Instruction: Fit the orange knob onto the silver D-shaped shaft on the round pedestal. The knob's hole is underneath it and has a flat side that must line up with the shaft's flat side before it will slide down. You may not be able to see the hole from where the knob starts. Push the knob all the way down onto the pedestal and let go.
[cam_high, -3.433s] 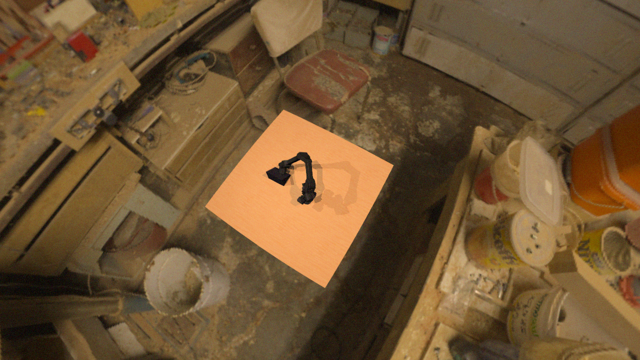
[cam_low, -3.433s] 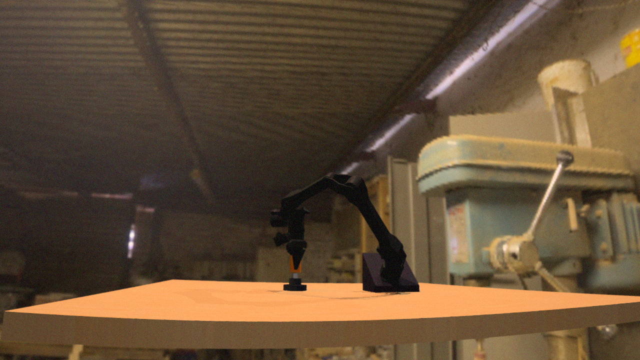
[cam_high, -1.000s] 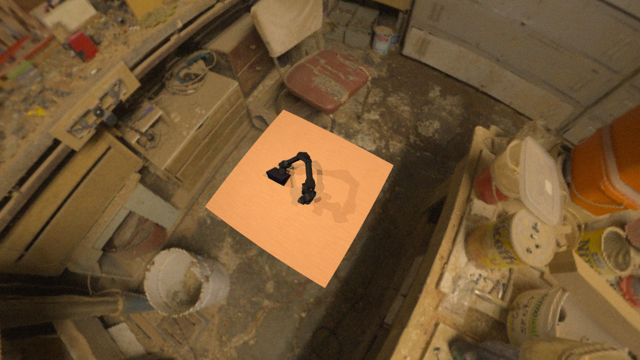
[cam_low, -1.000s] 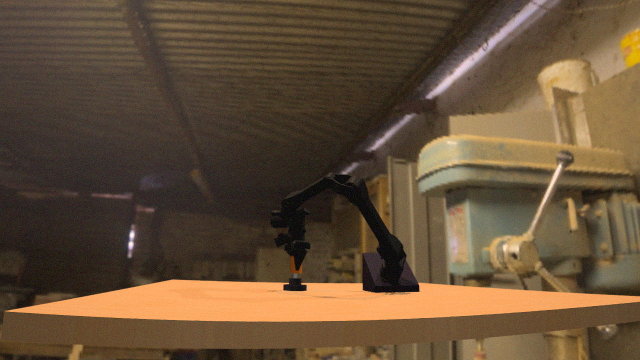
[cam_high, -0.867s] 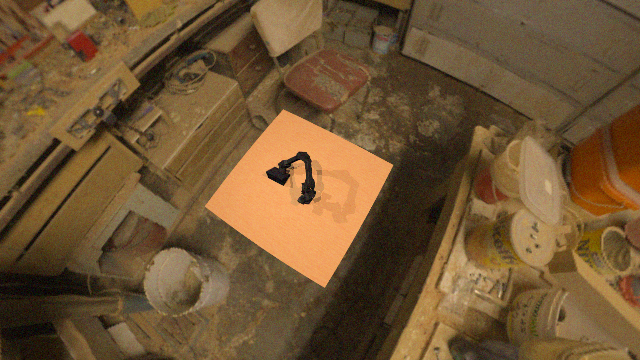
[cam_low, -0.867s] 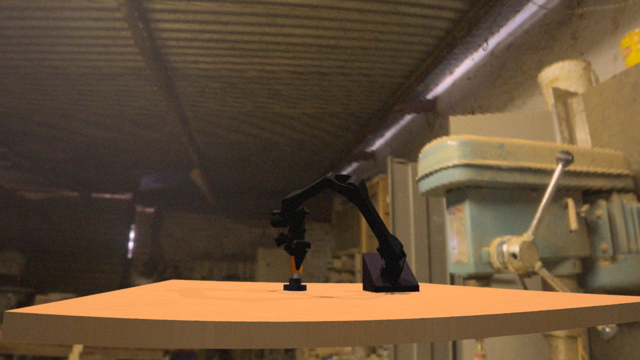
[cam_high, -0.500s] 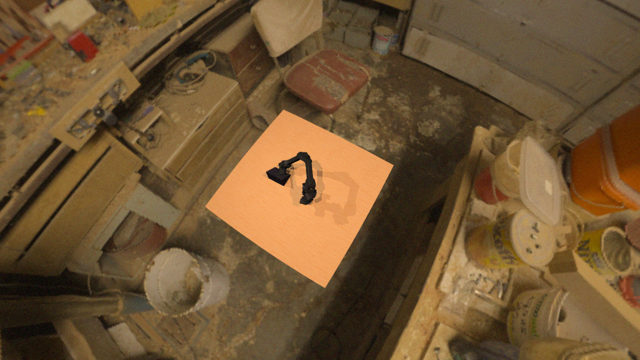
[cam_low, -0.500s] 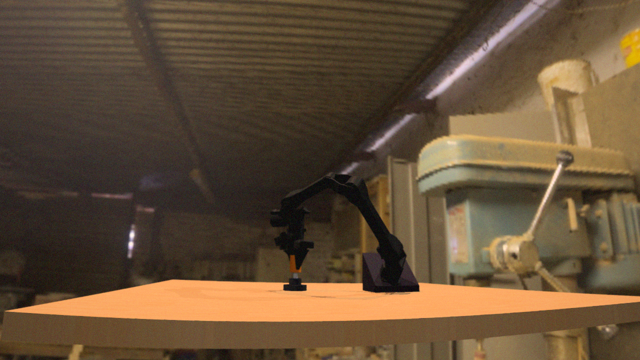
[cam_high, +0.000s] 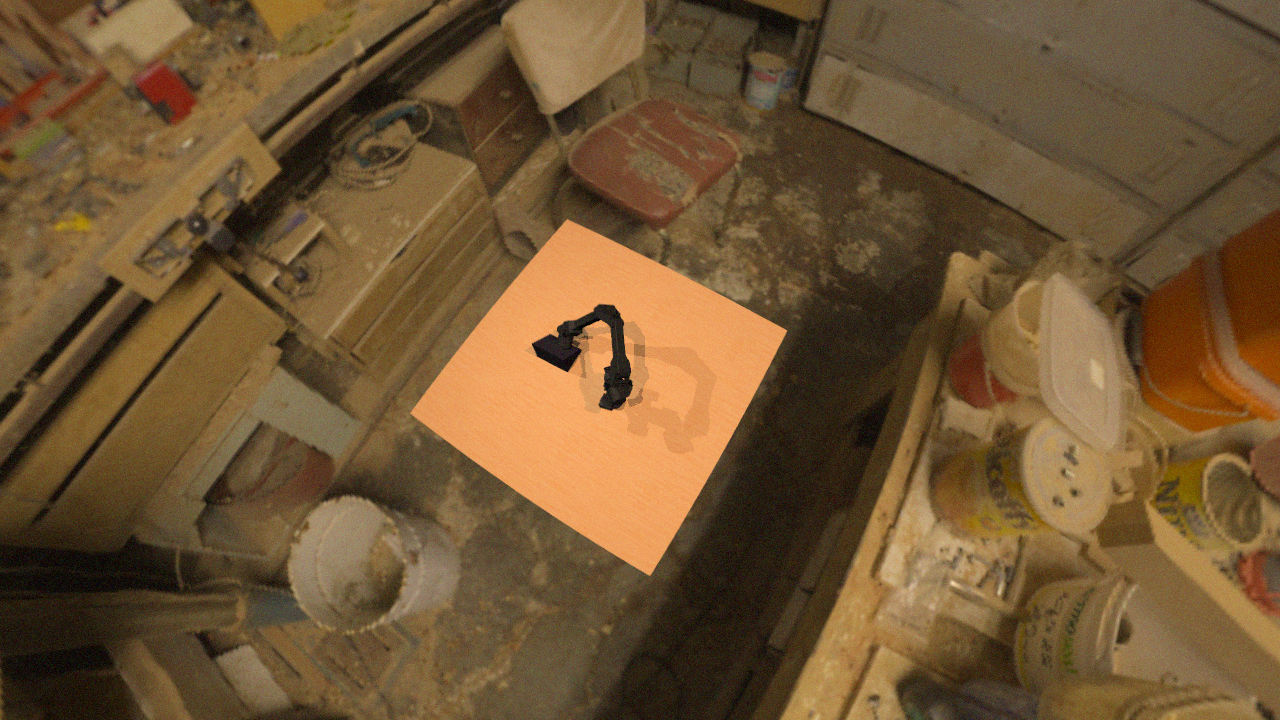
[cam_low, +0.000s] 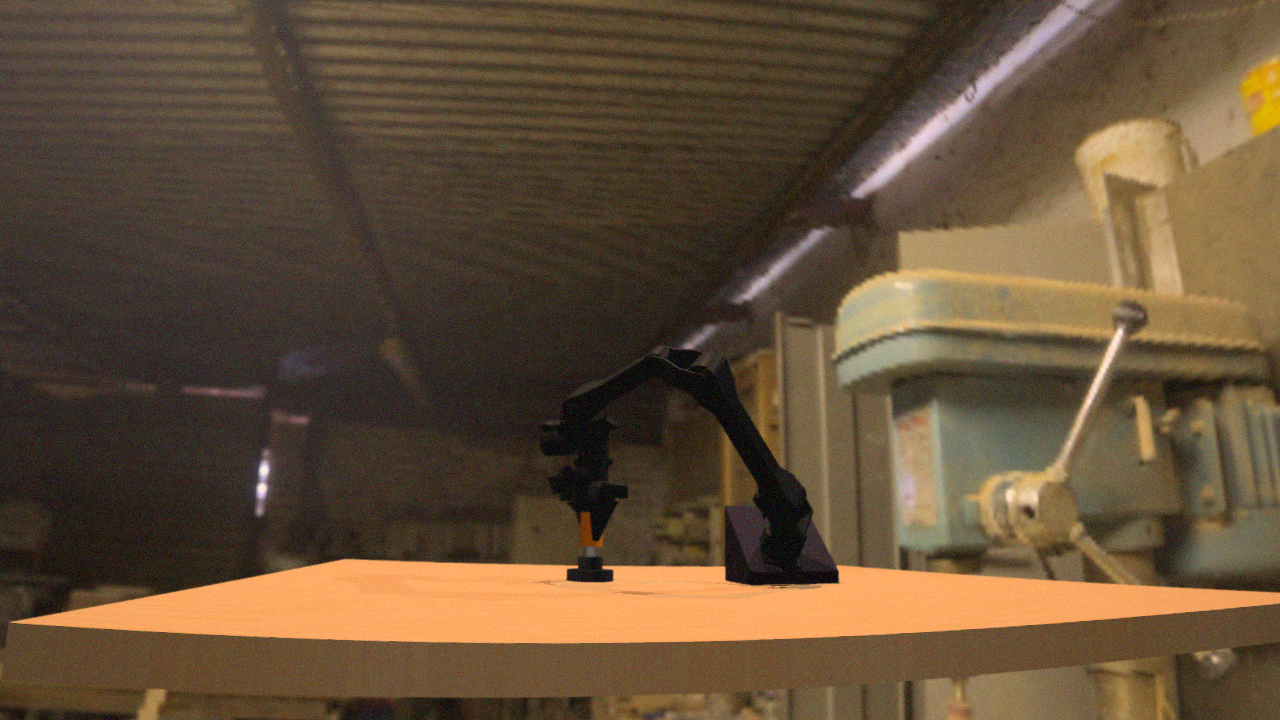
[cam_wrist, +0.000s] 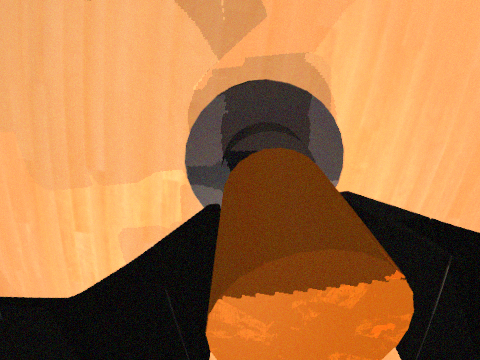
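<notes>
The orange knob lies 30 mm above my gripper tip. From my gripper tip the other things lie so: round pedestal 40 mm below.
</notes>
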